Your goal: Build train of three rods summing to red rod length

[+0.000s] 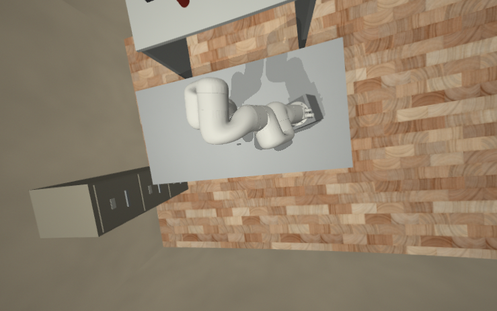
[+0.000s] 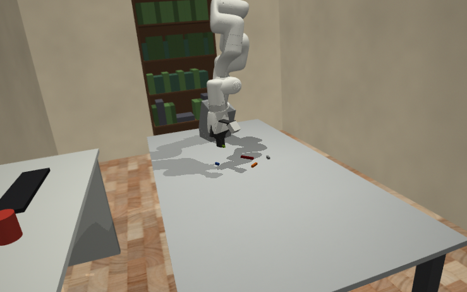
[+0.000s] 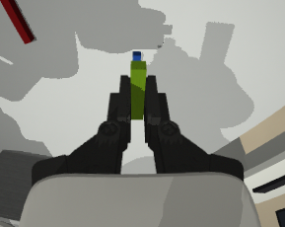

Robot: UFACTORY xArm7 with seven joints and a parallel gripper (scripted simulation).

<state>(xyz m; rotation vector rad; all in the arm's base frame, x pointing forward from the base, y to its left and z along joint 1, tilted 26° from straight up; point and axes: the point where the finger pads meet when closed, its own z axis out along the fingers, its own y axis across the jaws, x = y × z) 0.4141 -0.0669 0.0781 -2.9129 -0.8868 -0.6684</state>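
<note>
Now: hand 60 mm past the red rod, 130 mm to the right of it and 120 mm above it. Round my hand: grey rod 20 mm behind, 230 mm to the left, 120 mm below; lime rod 20 mm below; orange rod 50 mm ahead, 140 mm to the left, 120 mm below.
</note>
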